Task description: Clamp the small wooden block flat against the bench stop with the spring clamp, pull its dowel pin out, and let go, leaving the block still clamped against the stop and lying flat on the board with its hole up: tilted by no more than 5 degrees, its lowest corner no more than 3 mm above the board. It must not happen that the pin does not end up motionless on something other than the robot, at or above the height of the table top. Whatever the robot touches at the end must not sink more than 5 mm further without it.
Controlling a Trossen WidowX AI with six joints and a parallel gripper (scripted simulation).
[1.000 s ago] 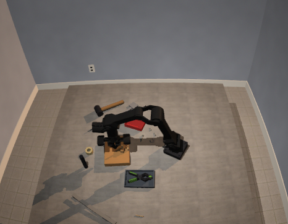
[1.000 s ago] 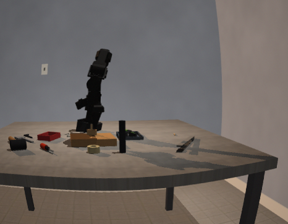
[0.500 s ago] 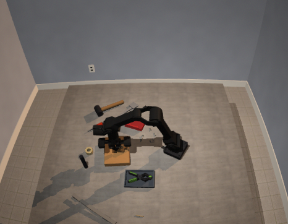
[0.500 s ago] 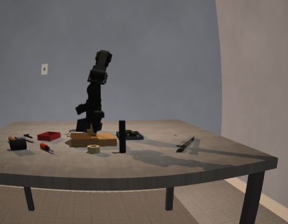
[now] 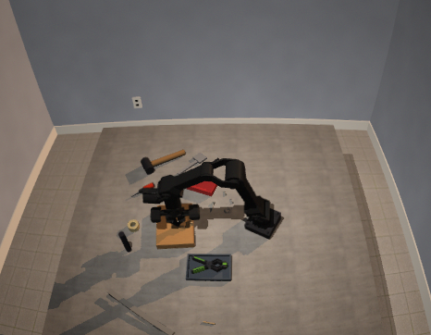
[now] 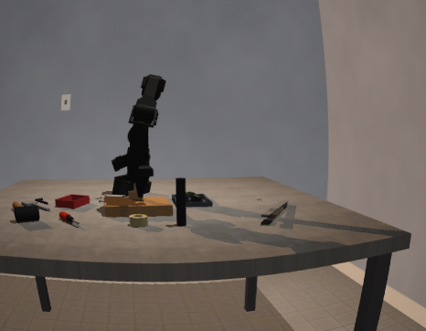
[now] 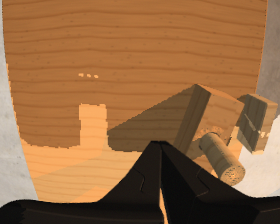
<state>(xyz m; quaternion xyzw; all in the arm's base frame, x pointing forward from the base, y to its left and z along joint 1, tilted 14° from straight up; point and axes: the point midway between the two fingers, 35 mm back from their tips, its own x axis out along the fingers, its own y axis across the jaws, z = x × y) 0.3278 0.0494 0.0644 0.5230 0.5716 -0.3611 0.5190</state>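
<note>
My gripper is now 50 mm past the bench stop, 30 mm to the left of it and 30 mm above it. The rest, counted from my hand: wooden board: 20 mm ahead, 10 mm to the right, 60 mm below; then dowel pin: 20 mm behind, 20 mm to the right, 20 mm below; then small wooden block: 20 mm behind, 20 mm to the right, 30 mm below.
</note>
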